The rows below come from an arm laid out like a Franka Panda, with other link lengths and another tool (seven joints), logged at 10 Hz.
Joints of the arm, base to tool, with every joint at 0 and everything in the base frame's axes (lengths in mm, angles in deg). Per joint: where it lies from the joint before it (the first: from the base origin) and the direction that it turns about. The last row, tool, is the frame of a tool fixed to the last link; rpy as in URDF.
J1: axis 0 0 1 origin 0.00 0.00 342.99
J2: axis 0 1 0 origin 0.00 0.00 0.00
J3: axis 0 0 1 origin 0.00 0.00 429.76
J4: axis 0 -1 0 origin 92.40 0.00 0.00
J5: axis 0 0 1 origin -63.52 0.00 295.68
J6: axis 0 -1 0 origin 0.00 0.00 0.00
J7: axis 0 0 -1 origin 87.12 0.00 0.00
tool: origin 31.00 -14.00 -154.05 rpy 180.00 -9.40 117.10
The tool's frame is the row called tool.
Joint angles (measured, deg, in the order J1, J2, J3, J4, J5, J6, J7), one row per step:
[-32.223, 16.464, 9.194, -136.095, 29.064, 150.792, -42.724]
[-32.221, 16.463, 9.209, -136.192, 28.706, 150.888, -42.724]
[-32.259, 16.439, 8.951, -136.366, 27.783, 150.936, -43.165]
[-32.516, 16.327, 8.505, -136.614, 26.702, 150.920, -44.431]
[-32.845, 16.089, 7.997, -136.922, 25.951, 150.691, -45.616]
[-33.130, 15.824, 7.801, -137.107, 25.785, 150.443, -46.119]
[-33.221, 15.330, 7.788, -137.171, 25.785, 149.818, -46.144]
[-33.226, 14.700, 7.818, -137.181, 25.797, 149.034, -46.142]
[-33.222, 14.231, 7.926, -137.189, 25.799, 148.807, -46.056]
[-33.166, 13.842, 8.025, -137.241, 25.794, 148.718, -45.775]
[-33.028, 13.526, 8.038, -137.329, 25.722, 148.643, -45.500]
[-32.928, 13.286, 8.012, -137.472, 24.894, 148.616, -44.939]
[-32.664, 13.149, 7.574, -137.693, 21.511, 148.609, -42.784]
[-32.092, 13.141, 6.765, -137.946, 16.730, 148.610, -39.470]
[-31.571, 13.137, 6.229, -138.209, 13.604, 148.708, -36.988]
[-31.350, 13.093, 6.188, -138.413, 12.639, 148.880, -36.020]
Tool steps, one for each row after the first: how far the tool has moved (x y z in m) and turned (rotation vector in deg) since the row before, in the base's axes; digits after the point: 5 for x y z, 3 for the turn. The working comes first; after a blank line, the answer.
Tool pose at each row, in the base's axes (x y z in m, rotation vector in deg; the steps are taken from these numbers as rounded here):
[0.47451, -0.21035, 0.34047, -94.072, -138.796, -32.101]
[0.47422, -0.21001, 0.34015, -93.729, -139.081, -31.769]
[0.47256, -0.21133, 0.33954, -92.657, -139.938, -30.889]
[0.46910, -0.21504, 0.33927, -90.922, -141.343, -29.816]
[0.46428, -0.21925, 0.33938, -89.653, -142.201, -29.043]
[0.46112, -0.22156, 0.34032, -89.369, -142.350, -28.902]
[0.45937, -0.22065, 0.34325, -89.197, -142.233, -29.102]
[0.45814, -0.21850, 0.34739, -88.851, -142.221, -29.380]
[0.45808, -0.21707, 0.35108, -88.797, -142.480, -29.517]
[0.45807, -0.21559, 0.35403, -88.967, -142.593, -29.594]
[0.45788, -0.21401, 0.35614, -89.044, -142.668, -29.564]
[0.45720, -0.21285, 0.35731, -88.797, -142.908, -28.890]
[0.45522, -0.21320, 0.35683, -88.194, -143.315, -26.074]
[0.45282, -0.21398, 0.35490, -87.653, -143.583, -22.043]
[0.45130, -0.21347, 0.35330, -87.540, -143.609, -19.377]
[0.45100, -0.21189, 0.35281, -87.565, -143.633, -18.556]

[-0.00029, 0.00034, -0.00032, -0.187, 0.078, 0.312]
[-0.00166, -0.00132, -0.00061, -0.502, 0.178, 0.952]
[-0.00346, -0.00371, -0.00027, -0.679, 0.076, 1.510]
[-0.00482, -0.00421, 0.00011, -0.412, 0.152, 1.063]
[-0.00316, -0.00231, 0.00094, -0.056, 0.047, 0.226]
[-0.00175, 0.00091, 0.00293, 0.210, 0.038, 0.069]
[-0.00123, 0.00215, 0.00414, 0.247, -0.023, 0.196]
[-0.00006, 0.00143, 0.00369, -0.055, -0.236, 0.078]
[-0.00001, 0.00148, 0.00295, -0.076, -0.168, -0.092]
[-0.00019, 0.00158, 0.00211, -0.078, -0.062, -0.031]
[-0.00068, 0.00116, 0.00117, -0.369, 0.227, 0.265]
[-0.00198, -0.00035, -0.00048, -1.380, 1.225, 0.700]
[-0.00240, -0.00078, -0.00193, -1.966, 1.824, 0.718]
[-0.00152, 0.00051, -0.00160, -1.334, 1.201, 0.279]
[-0.00030, 0.00158, -0.00049, -0.442, 0.332, 0.052]

